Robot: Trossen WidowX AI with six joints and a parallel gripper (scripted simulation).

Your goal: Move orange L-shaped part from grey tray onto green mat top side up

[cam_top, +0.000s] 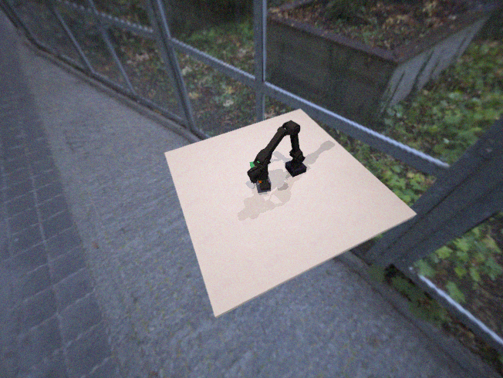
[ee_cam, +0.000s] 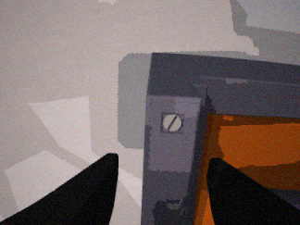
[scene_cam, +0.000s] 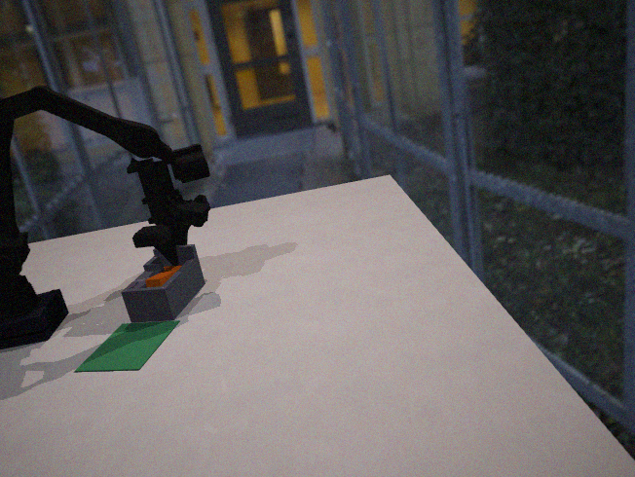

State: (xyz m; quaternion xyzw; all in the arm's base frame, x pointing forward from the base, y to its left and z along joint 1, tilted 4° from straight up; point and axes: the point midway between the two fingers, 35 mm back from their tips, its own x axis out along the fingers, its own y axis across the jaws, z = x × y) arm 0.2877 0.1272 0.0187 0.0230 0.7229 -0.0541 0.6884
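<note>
The orange L-shaped part lies 1 cm behind my gripper tip, 6 cm to the right of it and 1 cm below it. Round my gripper tip: green mat: 3 cm behind, 22 cm to the right, 7 cm below.
</note>
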